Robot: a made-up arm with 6 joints.
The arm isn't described. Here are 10 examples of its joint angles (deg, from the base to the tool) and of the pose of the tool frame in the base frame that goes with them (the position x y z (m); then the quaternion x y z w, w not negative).
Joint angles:
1: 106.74 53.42 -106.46 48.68 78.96 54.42
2: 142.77 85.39 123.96 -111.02 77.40 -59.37
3: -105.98 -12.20 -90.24 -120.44 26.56 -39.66
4: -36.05 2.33 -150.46 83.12 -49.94 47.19
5: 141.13 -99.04 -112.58 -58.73 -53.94 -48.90
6: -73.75 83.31 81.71 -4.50 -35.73 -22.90
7: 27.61 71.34 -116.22 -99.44 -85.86 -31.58
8: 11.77 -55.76 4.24 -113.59 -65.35 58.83
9: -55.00 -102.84 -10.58 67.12 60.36 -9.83
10: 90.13 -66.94 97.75 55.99 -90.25 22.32
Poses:
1: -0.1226 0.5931 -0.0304 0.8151 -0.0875 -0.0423 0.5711
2: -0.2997 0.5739 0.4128 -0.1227 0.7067 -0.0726 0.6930
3: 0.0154 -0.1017 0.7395 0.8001 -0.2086 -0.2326 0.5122
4: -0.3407 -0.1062 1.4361 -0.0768 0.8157 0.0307 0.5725
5: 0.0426 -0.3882 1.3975 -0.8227 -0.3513 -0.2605 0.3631
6: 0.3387 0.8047 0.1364 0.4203 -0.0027 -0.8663 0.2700
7: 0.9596 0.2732 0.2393 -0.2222 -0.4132 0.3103 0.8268
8: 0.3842 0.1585 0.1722 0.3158 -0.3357 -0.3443 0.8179
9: 0.0016 -0.3598 0.0987 -0.0563 0.3404 0.0880 0.9345
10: 0.5589 0.1973 0.2925 0.1529 -0.6842 0.5202 0.4877
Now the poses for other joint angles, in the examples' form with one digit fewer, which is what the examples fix.
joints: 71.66 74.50 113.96 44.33 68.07 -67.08
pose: -0.210 0.657 0.202 0.067 0.488 0.784 0.378
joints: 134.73 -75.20 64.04 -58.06 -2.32 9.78
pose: 0.161 -0.260 -0.009 -0.249 0.314 0.893 0.204
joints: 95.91 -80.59 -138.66 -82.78 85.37 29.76
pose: -0.074 -0.230 0.636 -0.058 0.075 -0.831 0.548
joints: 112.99 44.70 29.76 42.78 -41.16 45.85
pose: -0.726 0.332 0.567 -0.787 0.386 -0.270 0.398
